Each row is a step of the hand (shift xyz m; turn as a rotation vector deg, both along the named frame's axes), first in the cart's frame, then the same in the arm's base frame.
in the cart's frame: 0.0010 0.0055 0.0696 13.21 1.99 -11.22
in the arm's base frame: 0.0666 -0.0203 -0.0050 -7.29 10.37 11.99
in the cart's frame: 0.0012 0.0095 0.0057 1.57 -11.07 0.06
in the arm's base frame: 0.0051 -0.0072 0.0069 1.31 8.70 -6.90
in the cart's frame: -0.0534 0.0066 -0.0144 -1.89 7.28 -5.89
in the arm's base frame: -0.0289 -0.0373 -0.0296 -6.70 -4.86 4.77
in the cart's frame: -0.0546 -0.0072 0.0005 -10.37 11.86 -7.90
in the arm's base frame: -0.0139 -0.0322 -0.0424 -11.30 -13.28 2.56
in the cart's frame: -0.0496 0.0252 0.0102 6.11 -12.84 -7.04
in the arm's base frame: -0.0057 -0.0536 -0.0171 -4.12 14.77 -4.09
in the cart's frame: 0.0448 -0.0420 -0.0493 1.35 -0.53 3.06
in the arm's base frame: -0.0319 0.0716 0.0072 3.34 0.53 0.11
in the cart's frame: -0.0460 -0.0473 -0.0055 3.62 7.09 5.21
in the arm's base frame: -0.0144 0.0028 -0.0646 5.46 -3.73 6.84
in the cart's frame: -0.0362 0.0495 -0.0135 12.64 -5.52 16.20
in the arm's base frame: -0.0265 -0.0555 0.0128 19.41 8.39 2.39
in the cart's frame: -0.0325 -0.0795 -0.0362 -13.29 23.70 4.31
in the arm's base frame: -0.0377 0.0418 -0.0743 -1.26 -26.47 7.39
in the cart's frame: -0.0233 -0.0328 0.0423 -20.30 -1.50 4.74
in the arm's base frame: 0.0366 -0.0036 -0.0453 -0.91 -13.92 -15.56
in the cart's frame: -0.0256 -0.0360 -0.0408 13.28 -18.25 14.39
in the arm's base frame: -0.0435 0.0176 -0.0376 18.79 18.07 -6.08
